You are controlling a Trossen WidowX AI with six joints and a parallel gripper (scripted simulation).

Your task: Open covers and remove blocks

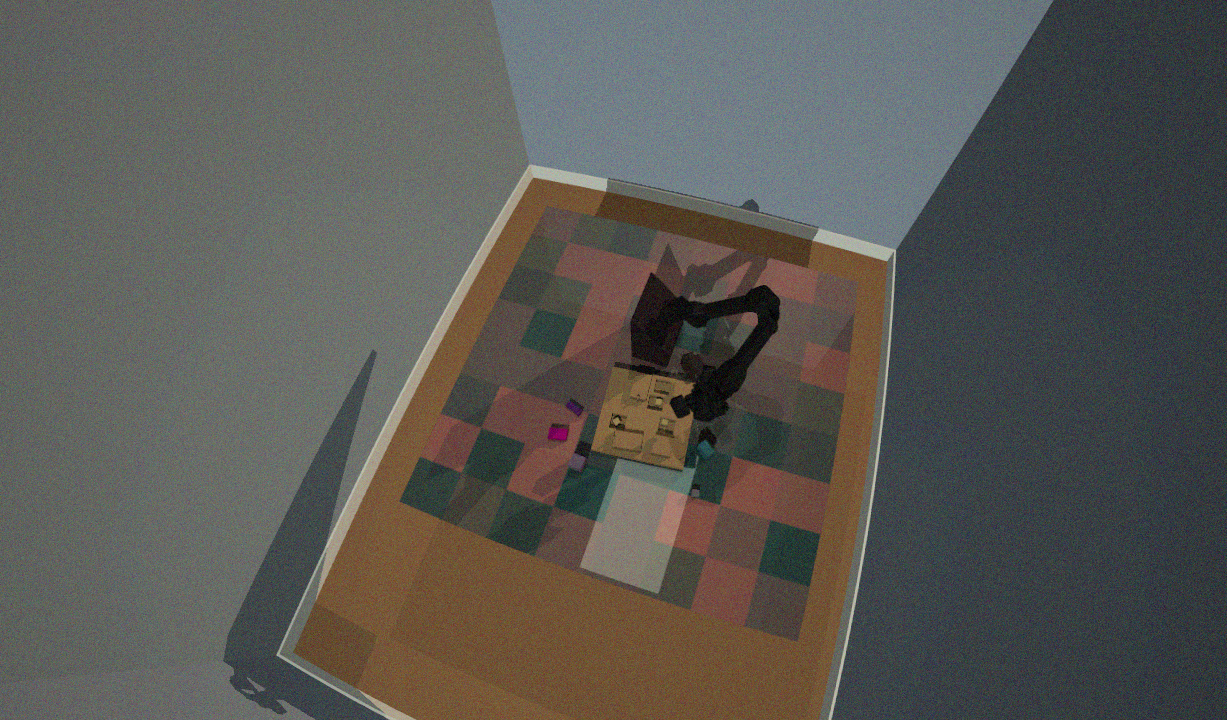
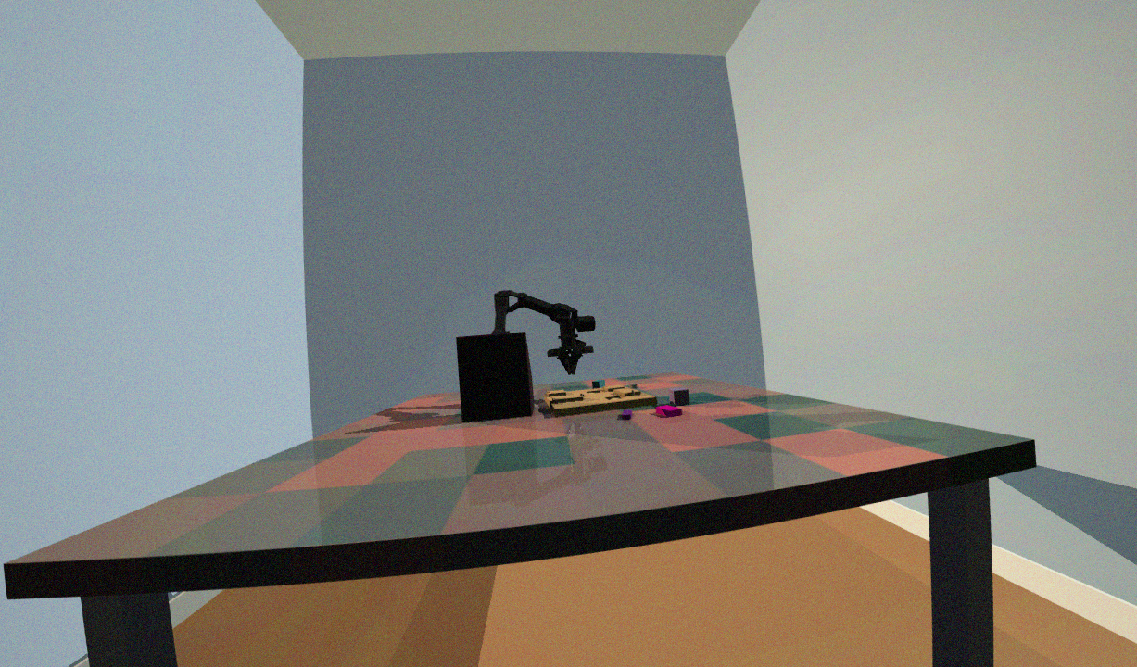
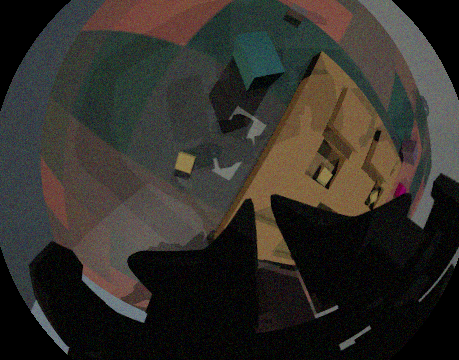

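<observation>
Now: the tan puzzle board 130 mm to the right of my gripper tip, 60 mm below it and 60 mm ahead of it. Also, from my gripper tip: teal block: 100 mm ahead, 70 mm to the left, 60 mm below; then lavender block: 300 mm ahead, 280 mm to the right, 60 mm below; then small grey block: 240 mm ahead, 90 mm to the left, 70 mm below.
</observation>
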